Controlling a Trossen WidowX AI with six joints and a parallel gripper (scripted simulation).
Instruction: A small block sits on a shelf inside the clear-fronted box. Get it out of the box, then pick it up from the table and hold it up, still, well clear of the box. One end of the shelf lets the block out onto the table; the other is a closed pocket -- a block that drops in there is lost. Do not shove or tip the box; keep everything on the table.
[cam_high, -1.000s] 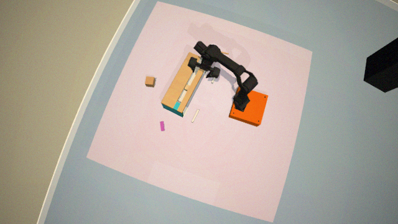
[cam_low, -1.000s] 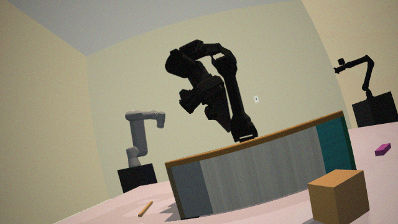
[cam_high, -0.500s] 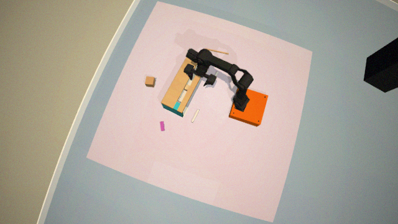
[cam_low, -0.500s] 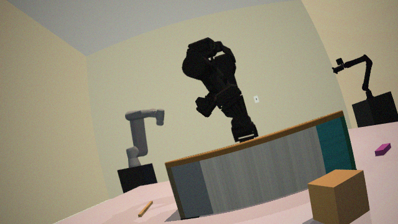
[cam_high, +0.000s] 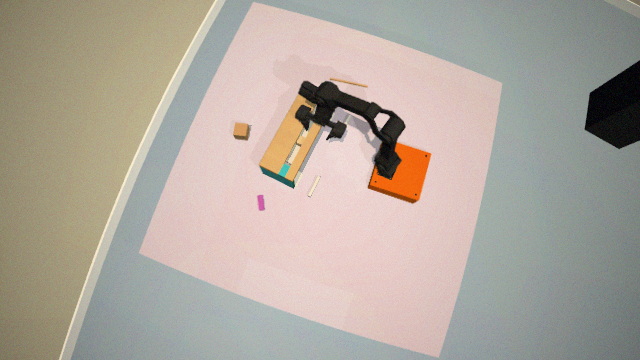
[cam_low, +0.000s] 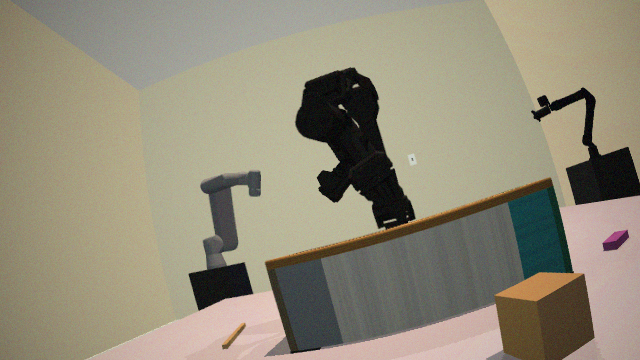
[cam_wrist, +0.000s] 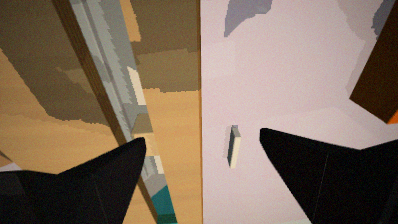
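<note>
Now: gripper tip 70 mm above the clear-fronted box, 30 mm short of it and 10 mm to the right of it. Also, from my gripper tip: tan block: 50 mm below, 50 mm ahead, 30 mm to the left; then thin wooden stick: 330 mm to the right, 130 mm below, 10 mm behind.
</note>
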